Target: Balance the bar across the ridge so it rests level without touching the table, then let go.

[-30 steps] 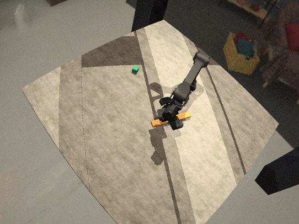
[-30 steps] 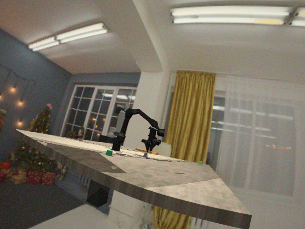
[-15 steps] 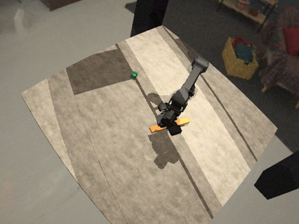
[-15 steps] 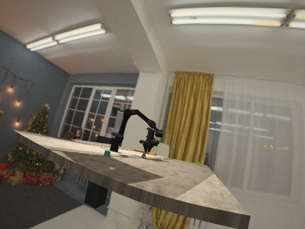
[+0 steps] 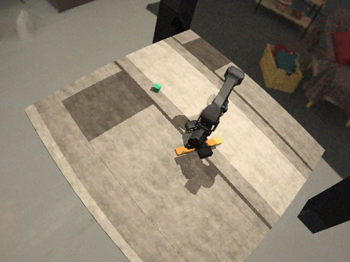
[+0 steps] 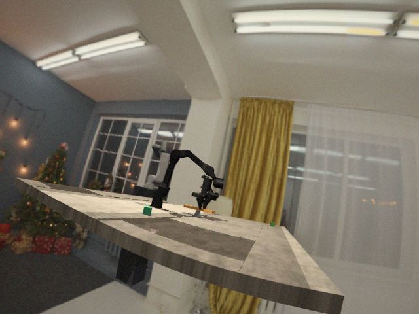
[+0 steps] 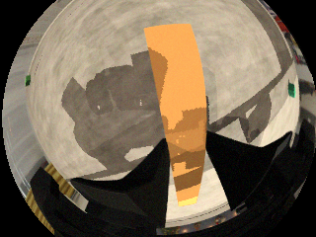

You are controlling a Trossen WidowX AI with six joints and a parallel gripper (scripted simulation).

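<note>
Now: the bar 3 cm behind my gripper tip and 1 cm to the left of it.
</note>
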